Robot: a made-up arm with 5 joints.
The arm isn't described. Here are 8 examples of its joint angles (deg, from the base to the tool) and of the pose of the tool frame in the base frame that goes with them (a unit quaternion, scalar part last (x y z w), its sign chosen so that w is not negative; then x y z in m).
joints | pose
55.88 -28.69 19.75 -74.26 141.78 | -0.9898 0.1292 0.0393 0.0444 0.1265 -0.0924 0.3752
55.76 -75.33 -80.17 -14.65 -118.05 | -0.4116 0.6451 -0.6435 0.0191 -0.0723 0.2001 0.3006
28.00 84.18 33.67 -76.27 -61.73 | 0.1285 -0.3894 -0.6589 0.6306 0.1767 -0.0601 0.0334
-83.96 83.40 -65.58 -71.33 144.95 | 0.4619 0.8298 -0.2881 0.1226 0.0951 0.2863 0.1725
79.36 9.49 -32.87 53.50 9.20 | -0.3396 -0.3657 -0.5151 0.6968 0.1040 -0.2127 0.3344
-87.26 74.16 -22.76 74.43 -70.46 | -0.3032 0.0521 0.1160 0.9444 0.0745 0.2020 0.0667
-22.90 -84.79 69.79 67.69 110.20 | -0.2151 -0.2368 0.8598 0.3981 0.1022 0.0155 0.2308
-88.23 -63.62 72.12 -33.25 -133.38 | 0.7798 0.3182 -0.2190 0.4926 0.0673 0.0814 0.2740
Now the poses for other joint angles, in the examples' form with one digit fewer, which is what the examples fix.
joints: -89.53 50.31 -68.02 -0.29 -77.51
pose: 0.806 -0.072 0.047 0.586 0.067 0.289 0.296
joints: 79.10 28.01 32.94 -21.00 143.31
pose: -0.398 0.143 0.463 0.779 0.102 -0.197 0.153
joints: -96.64 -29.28 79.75 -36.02 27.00
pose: 0.362 -0.494 0.687 0.390 0.052 0.107 0.210
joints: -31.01 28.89 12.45 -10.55 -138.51
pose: 0.493 -0.033 -0.713 0.497 0.268 0.122 0.184
